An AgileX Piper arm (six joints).
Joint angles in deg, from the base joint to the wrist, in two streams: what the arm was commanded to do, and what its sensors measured. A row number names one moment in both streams.
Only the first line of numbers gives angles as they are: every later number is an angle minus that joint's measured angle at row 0.
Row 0, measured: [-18.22 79.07 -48.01 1.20 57.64 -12.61]
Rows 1 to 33, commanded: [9.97 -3.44 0.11 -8.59 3.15 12.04]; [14.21 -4.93 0.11 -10.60 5.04 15.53]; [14.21 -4.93 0.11 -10.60 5.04 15.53]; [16.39 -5.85 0.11 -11.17 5.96 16.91]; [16.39 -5.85 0.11 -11.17 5.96 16.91]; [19.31 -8.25 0.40 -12.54 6.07 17.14]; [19.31 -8.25 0.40 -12.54 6.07 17.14]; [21.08 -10.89 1.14 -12.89 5.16 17.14]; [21.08 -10.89 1.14 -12.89 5.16 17.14]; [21.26 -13.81 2.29 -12.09 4.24 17.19]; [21.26 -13.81 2.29 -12.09 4.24 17.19]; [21.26 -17.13 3.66 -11.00 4.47 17.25]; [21.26 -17.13 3.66 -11.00 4.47 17.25]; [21.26 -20.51 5.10 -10.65 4.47 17.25]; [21.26 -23.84 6.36 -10.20 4.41 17.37]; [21.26 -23.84 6.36 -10.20 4.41 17.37]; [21.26 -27.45 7.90 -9.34 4.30 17.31]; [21.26 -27.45 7.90 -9.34 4.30 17.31]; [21.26 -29.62 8.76 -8.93 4.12 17.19]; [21.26 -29.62 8.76 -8.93 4.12 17.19]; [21.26 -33.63 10.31 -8.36 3.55 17.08]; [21.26 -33.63 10.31 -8.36 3.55 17.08]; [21.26 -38.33 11.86 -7.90 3.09 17.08]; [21.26 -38.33 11.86 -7.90 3.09 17.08]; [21.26 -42.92 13.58 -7.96 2.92 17.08]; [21.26 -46.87 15.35 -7.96 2.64 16.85]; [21.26 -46.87 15.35 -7.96 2.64 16.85]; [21.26 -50.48 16.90 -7.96 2.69 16.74]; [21.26 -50.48 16.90 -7.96 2.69 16.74]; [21.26 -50.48 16.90 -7.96 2.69 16.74]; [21.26 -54.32 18.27 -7.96 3.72 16.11]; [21.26 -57.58 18.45 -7.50 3.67 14.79]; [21.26 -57.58 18.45 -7.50 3.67 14.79]
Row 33, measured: [21.03 -53.63 17.76 -8.02 3.84 16.39]
